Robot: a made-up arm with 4 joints.
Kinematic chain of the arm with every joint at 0, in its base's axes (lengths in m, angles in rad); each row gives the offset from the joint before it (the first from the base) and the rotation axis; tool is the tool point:
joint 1: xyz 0 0 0.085 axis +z
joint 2: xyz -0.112 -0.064 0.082 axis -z
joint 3: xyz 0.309 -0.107 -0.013 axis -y
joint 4: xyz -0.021 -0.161 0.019 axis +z
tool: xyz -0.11 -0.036 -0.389
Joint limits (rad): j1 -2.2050..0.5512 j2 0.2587..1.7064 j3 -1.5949..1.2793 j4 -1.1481..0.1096
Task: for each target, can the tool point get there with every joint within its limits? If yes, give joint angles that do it. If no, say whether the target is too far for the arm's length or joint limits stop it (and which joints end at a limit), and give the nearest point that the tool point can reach.
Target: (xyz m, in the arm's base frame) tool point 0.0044 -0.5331 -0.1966
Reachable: yes | joints -0.3474 0.5474 0.7817 -0.7712
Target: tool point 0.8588 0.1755 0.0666
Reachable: no: joint limits stop it (at a limit: joint 1, joint 2, joint 3, joint 4) | nearest point 0.5987 -0.1048 -0.0471 | short by 0.399 m
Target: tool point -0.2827 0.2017 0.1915
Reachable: yes | joints -0.7880 1.2436 -1.3424 -0.7794
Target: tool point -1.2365 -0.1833 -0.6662
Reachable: no: too far | nearest point -0.7492 -0.1111 -0.1516 | short by 0.712 m
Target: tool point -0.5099 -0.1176 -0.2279
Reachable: yes | joints -1.5413 0.5047 0.5953 -0.1297
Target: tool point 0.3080 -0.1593 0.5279
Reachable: no: joint limits stop it (at a limit: joint 1, joint 2, joint 3) | nearest point -0.0504 -0.3516 0.2937 | short by 0.469 m
